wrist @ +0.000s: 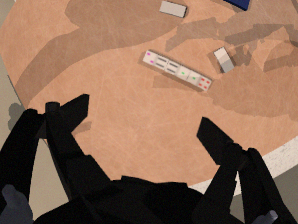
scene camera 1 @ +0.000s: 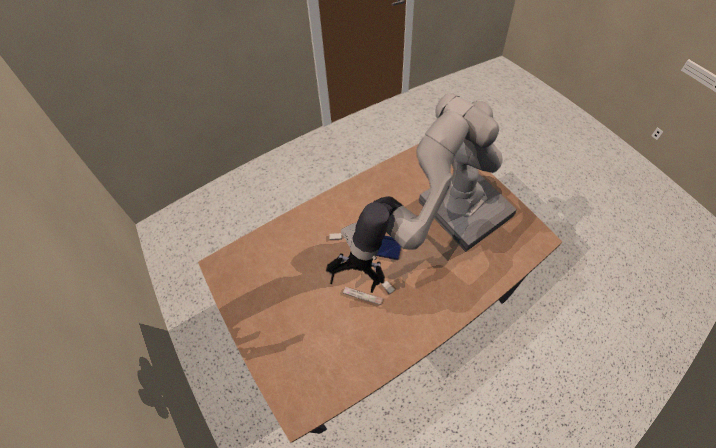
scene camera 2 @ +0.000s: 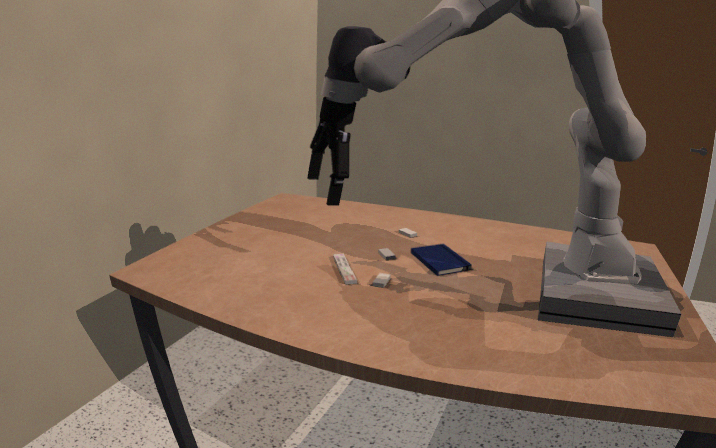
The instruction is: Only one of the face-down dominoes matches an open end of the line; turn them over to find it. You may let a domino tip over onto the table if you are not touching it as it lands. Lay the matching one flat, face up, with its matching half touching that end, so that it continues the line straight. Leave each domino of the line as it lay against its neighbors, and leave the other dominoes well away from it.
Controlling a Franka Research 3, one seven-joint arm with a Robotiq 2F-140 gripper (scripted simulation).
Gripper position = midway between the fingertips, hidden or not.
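My gripper (scene camera 2: 322, 190), (wrist: 145, 116). Dark blue book (scene camera 2: 440, 259).
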